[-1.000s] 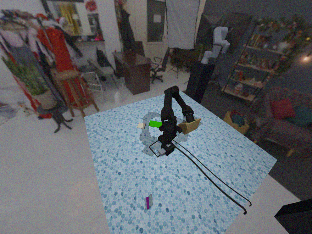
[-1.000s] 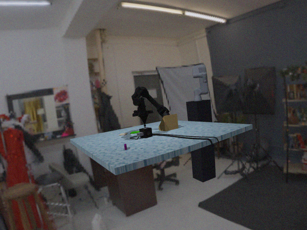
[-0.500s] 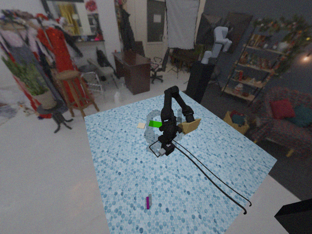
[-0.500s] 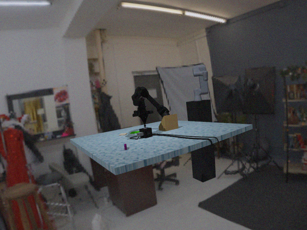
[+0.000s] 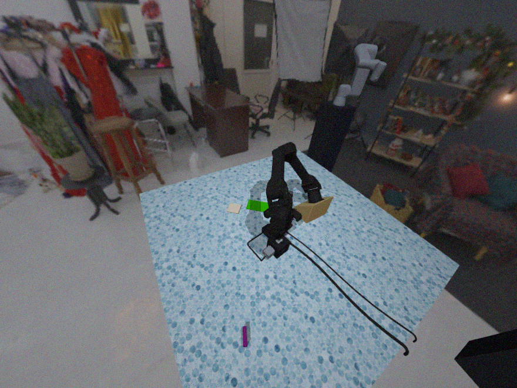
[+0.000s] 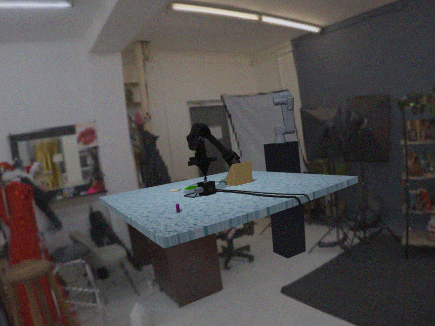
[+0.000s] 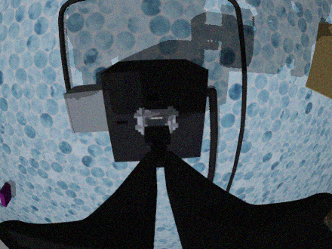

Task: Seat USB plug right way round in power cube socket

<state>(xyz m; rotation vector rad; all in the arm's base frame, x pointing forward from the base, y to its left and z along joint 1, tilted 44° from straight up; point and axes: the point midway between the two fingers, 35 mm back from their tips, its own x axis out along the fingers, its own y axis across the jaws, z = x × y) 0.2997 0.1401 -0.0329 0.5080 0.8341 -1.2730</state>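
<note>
Right now the USB plug is 20 mm below my gripper tip. Also, from my gripper tip: green block (290 mm to the right, 110 mm below, 50 mm behind); tan tile (340 mm to the right, 110 mm below, 110 mm ahead); USB socket (50 mm below).
</note>
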